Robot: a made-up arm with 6 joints. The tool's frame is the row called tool.
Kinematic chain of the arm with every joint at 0, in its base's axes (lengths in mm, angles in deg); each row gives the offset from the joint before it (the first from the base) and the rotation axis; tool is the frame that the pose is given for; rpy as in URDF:
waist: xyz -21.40 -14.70 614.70 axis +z
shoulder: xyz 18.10 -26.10 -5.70 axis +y
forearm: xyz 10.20 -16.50 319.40 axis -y
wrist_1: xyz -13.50 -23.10 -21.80 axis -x
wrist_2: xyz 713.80 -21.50 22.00 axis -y
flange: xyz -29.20 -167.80 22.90 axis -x
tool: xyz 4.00 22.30 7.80 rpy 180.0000 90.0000 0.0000
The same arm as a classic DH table. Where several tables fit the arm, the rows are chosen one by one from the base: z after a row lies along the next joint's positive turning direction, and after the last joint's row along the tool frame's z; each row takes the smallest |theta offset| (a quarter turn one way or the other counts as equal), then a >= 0, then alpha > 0; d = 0 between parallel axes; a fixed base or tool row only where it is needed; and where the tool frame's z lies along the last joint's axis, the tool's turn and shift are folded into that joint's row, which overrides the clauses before.
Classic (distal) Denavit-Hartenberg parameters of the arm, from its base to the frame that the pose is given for. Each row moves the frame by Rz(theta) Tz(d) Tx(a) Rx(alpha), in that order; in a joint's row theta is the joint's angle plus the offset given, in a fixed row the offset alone. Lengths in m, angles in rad.
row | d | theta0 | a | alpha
base (fixed) | 0 | 0.6019 | -0.026 | 0
waist | 0.609 | -0.6019 | 0.0181 | -1.5708
shoulder | 0 | -1.5389 | 0.3196 | 3.1416
forearm | 0.0657 | 0.0319 | -0.0218 | -1.5708
wrist_1 | -0.7003 | 0 | 0.022 | 1.5708
wrist_2 | 0.1893 | 0 | 0.0229 | -1.5708
flange | 0 | 1.2343 | 0.0236 | 0
tool (fixed) | 0.0252 | 1.9073 | 0 | 0

